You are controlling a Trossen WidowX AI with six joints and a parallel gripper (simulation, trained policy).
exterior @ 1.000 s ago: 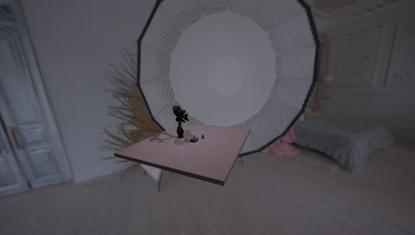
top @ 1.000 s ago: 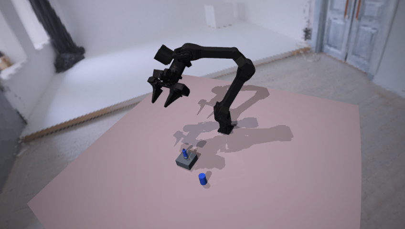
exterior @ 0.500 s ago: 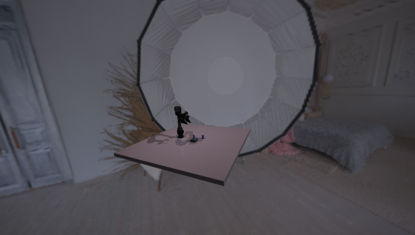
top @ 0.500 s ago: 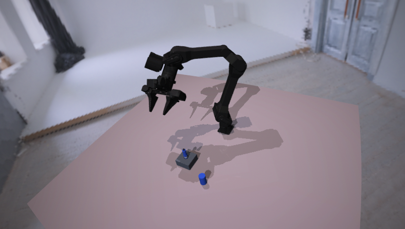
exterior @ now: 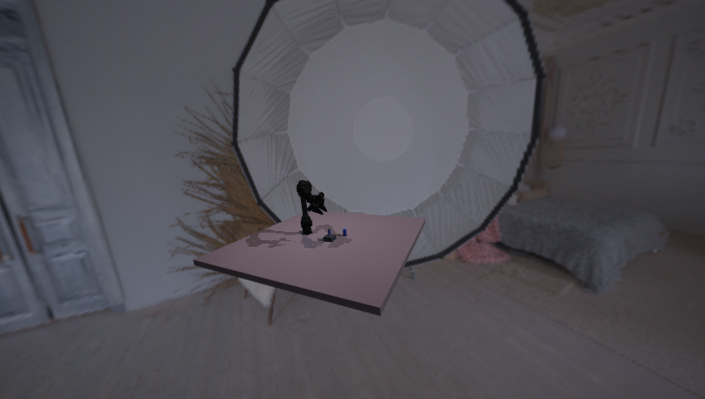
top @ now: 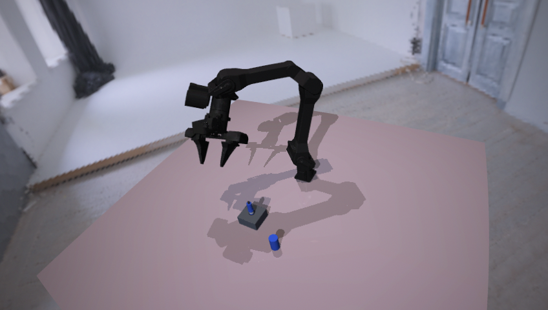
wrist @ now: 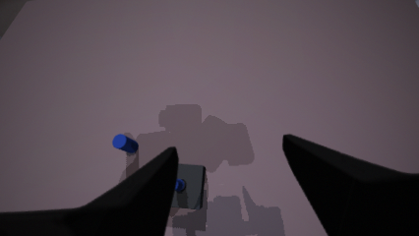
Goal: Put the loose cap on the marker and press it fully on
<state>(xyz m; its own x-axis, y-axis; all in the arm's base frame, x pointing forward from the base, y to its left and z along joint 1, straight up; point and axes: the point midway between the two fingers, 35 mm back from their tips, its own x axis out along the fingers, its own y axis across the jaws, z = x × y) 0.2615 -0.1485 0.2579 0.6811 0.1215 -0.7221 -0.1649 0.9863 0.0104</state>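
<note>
Right now the blue cap is 4 cm ahead of my gripper tip, 20 cm to the left of it and 21 cm below it. From my gripper tip the other things lie so: dark grey holder block 3 cm behind, 8 cm to the left, 22 cm below.
</note>
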